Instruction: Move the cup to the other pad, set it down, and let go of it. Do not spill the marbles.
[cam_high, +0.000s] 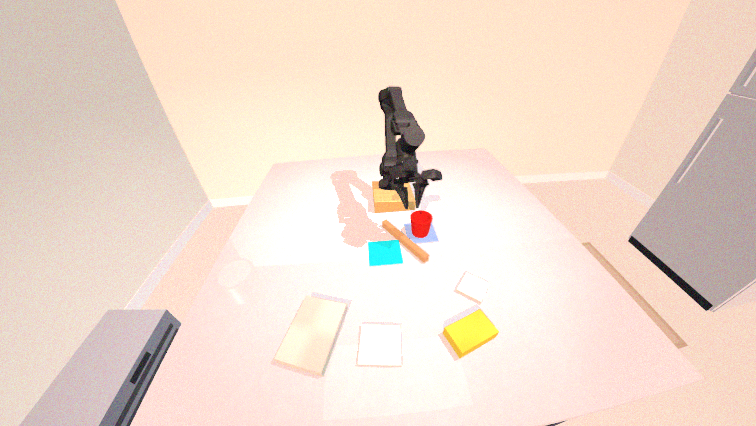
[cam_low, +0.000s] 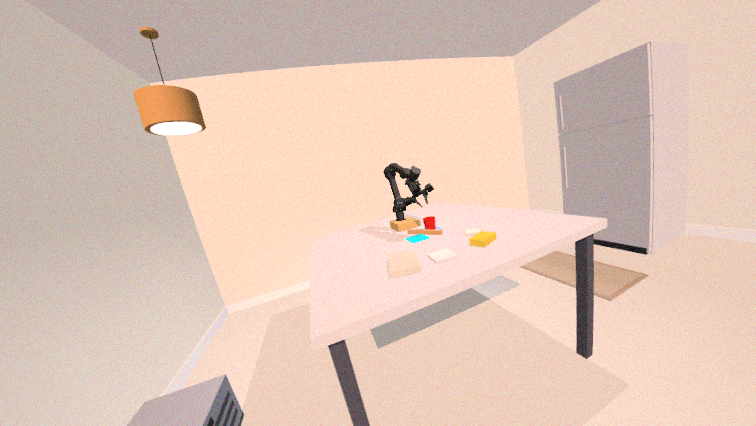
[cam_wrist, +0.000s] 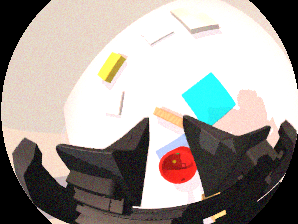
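Right now my gripper tip is 8 cm past the red cup, 3 cm to the right of it and 13 cm above it. The rest, counted from my gripper tip: wooden stick 3 cm behind, 2 cm to the right, 16 cm below; then pale blue pad 8 cm behind, 4 cm to the left, 17 cm below; then cyan pad 3 cm ahead, 8 cm to the right, 17 cm below.
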